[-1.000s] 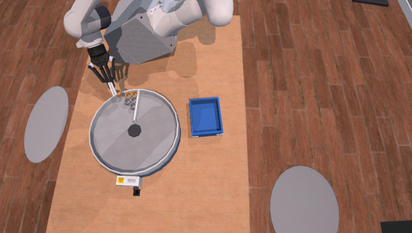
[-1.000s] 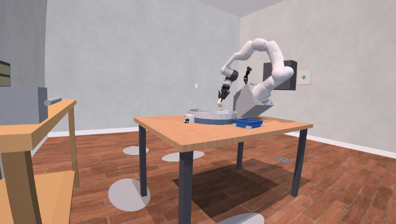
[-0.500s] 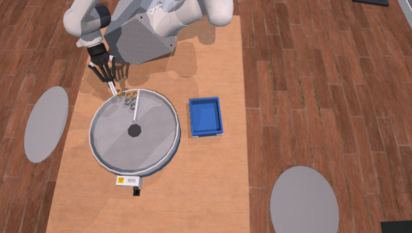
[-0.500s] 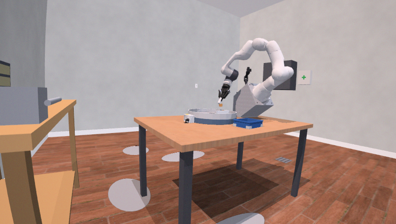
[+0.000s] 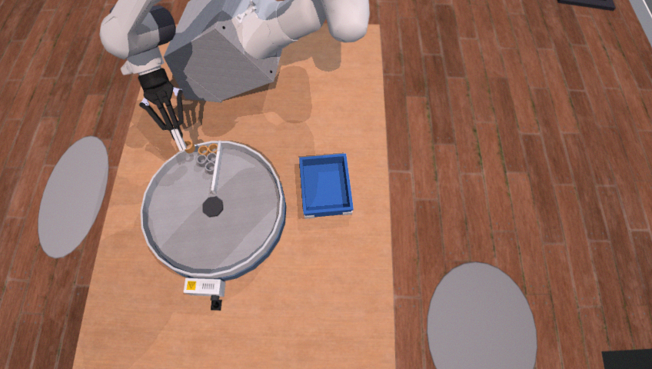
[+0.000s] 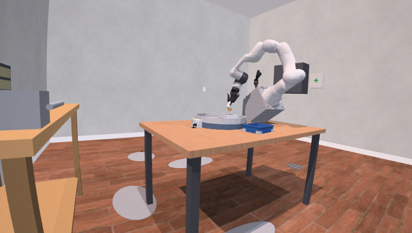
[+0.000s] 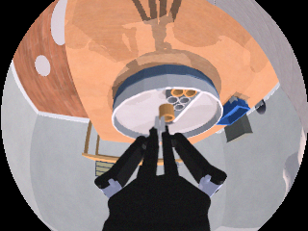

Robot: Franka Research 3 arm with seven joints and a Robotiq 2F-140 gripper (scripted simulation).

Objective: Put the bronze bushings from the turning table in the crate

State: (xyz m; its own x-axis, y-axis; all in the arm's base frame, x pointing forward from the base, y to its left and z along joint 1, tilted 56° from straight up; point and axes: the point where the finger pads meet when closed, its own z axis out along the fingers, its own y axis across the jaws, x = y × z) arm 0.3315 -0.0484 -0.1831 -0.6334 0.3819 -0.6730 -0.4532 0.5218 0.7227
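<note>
Now: the blue crate 430 mm to the left of my hand, 140 mm below it and 50 mm ahead of it. Round my hand: round grey turning table: 160 mm ahead, 110 mm to the left, 110 mm below.
</note>
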